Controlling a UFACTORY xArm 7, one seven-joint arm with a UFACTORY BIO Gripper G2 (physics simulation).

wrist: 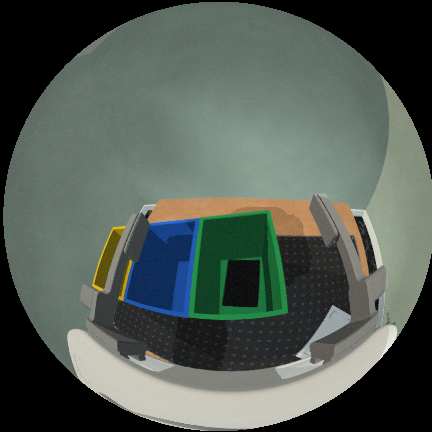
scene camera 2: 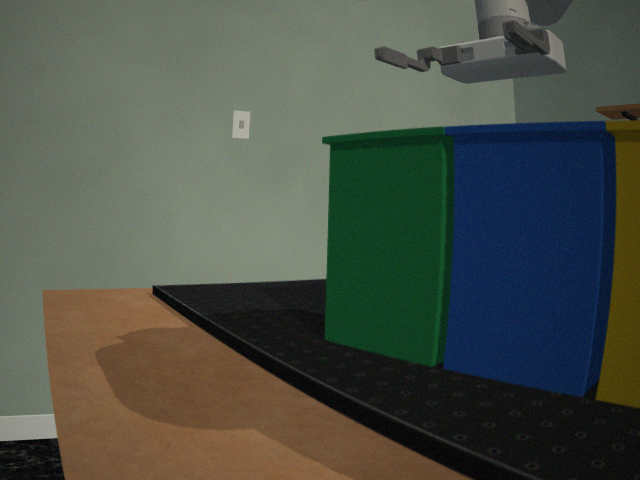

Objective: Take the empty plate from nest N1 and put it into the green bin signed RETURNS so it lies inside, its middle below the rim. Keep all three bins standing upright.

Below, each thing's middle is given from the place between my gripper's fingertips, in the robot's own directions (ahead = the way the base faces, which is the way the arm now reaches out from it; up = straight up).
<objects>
The grey slab [wrist: 327, 325] lies 16 cm behind my hand, 26 cm to the right of it and 29 cm below it.
</objects>
